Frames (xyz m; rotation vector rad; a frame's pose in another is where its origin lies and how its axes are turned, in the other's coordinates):
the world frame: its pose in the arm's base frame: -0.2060 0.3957 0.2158 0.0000 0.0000 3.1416
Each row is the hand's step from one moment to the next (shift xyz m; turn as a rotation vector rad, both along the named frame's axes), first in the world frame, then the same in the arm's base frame.
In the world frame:
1: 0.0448 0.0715 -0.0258 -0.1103 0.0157 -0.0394
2: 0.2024 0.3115 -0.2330 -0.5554 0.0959 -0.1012
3: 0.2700 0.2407 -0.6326 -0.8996 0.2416 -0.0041
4: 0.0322 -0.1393 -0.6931 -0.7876 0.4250 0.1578
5: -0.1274 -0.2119 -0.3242 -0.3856 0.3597 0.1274
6: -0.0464 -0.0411 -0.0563 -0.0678 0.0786 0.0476
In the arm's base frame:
1: -0.0448 -0.0715 -0.0258 0.1103 -0.0157 -0.0394
2: -0.2024 -0.3115 -0.2330 0.5554 -0.0959 -0.1012
3: -0.2700 -0.2407 -0.6326 0.8996 -0.2416 -0.0041
4: -0.0322 0.1393 -0.6931 0.7876 -0.4250 0.1578
5: 0.1274 0.2119 -0.3242 0.3856 -0.3597 0.1274
6: 0.0464 0.0411 -0.0563 0.0678 -0.0786 0.0476

